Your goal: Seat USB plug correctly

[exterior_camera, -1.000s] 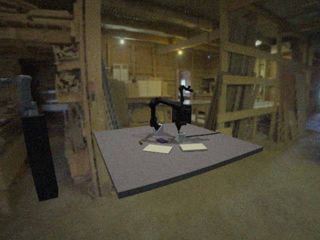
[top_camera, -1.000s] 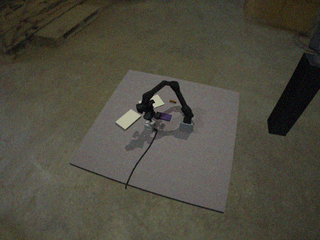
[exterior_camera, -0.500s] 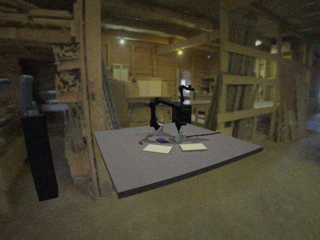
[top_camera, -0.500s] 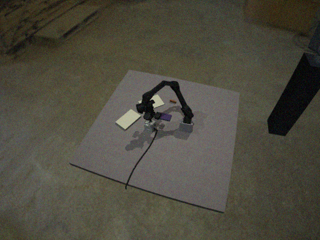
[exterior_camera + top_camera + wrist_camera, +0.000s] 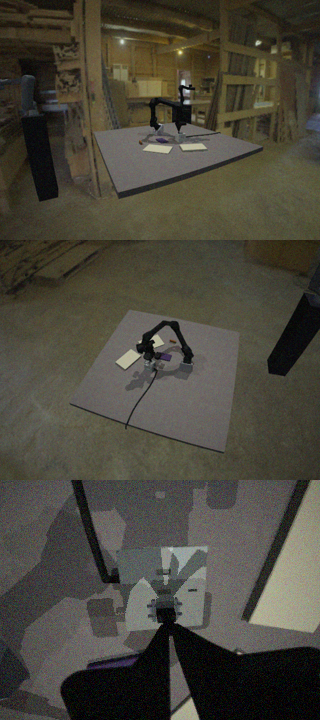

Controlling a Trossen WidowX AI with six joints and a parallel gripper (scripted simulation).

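The USB plug lies 10 mm below my gripper tip. Also, from my gripper tip: purple block 130 mm to the right, 100 mm below, 90 mm behind.
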